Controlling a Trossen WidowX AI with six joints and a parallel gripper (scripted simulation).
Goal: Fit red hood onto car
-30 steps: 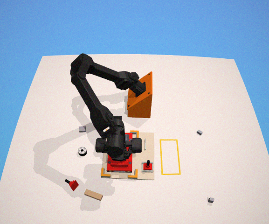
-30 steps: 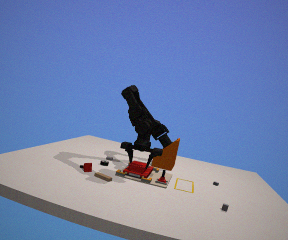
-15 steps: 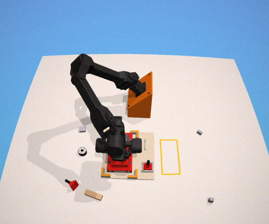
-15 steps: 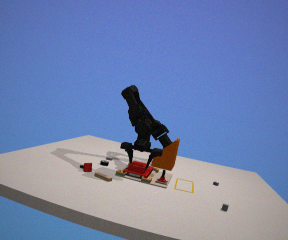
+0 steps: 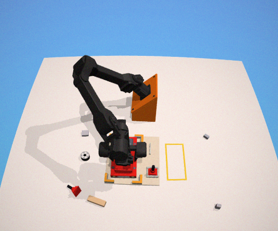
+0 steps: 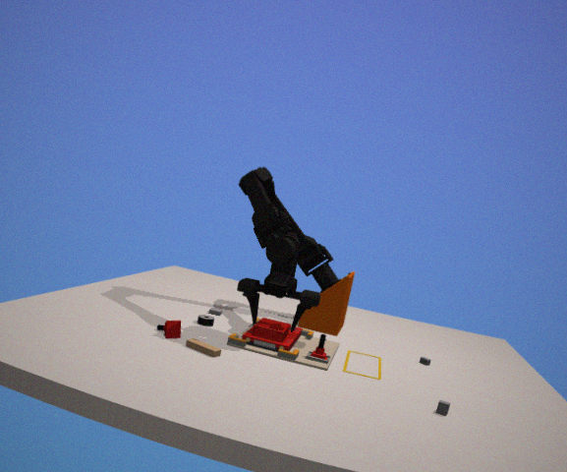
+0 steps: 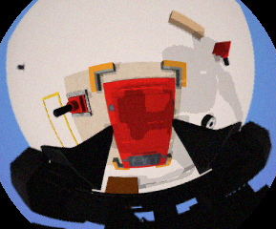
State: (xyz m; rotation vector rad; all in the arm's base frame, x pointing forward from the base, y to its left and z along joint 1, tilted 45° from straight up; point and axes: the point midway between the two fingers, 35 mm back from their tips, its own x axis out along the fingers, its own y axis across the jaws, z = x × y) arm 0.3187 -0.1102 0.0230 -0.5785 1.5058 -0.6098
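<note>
Right now my gripper tip is right at the red hood. Also, from my gripper tip: grey engine block: 2 cm below; black wheel: 17 cm to the right, 4 cm behind, 3 cm below; wooden block: 18 cm ahead, 11 cm to the right, 3 cm below.
</note>
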